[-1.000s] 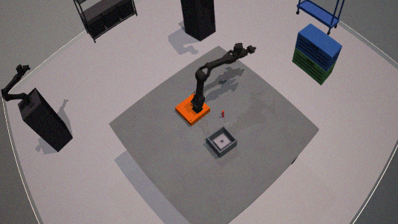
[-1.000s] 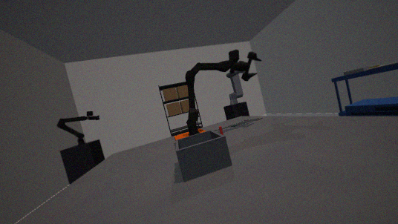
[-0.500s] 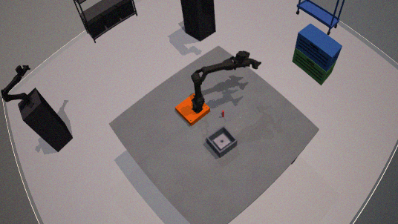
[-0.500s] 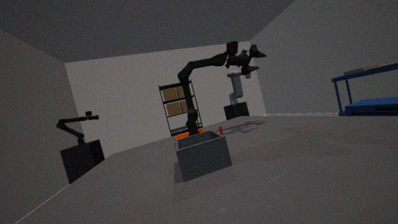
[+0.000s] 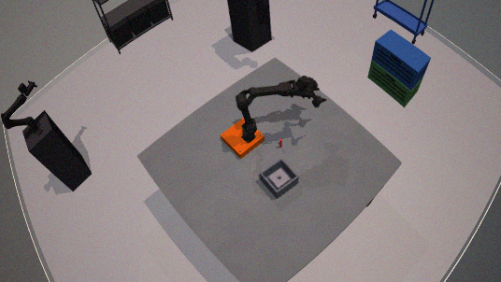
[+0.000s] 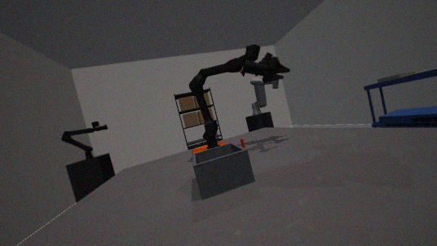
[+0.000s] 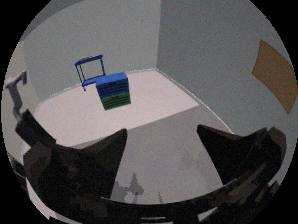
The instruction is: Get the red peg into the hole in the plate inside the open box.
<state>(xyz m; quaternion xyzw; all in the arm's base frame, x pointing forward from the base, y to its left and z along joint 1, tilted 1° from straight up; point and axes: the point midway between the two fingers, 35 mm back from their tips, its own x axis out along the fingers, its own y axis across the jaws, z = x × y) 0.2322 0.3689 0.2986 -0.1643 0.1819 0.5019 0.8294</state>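
Right now my gripper tip is 80 mm past the red peg, 280 mm to the left of it and 300 mm above it. The rest, counted from my gripper tip: pale plate: 80 mm ahead, 470 mm to the right, 290 mm below; grey box: 80 mm ahead, 470 mm to the right, 310 mm below.
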